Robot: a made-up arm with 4 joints.
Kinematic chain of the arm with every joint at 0, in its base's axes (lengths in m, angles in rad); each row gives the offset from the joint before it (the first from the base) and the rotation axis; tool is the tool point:
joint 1: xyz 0 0 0.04 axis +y
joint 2: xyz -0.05 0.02 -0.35 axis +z
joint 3: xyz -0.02 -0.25 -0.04 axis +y
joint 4: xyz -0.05 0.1 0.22 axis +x
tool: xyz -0.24 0 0.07
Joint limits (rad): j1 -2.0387..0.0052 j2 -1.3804..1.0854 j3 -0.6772..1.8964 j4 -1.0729..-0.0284
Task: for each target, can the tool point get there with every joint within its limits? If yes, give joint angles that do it. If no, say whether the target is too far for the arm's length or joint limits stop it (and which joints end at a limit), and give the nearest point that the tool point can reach.
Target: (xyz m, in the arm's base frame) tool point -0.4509 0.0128 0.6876
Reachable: no: joint limits stop it (at a limit: joint 1, joint 4) | nearest point 0.0114 0.0169 0.3896 | short by 0.550 m
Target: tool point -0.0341 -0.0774 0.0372
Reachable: yes | joints -0.1978 0.2998 0.8438 -0.8411
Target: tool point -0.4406 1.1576 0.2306
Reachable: no: too far | nearest point -0.2698 0.3727 -0.1670 | short by 0.896 m
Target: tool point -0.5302 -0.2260 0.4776
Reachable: no: joint limits stop it (at a limit: joint 1, joint 4) | nearest point -0.2761 -0.0952 0.0169 | short by 0.542 m
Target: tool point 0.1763 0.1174 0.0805
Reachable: yes | joints -0.5956 0.8851 1.4351 -0.6515
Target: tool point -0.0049 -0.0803 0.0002
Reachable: yes | joints -1.5877 0.2209 0.8431 -0.7938
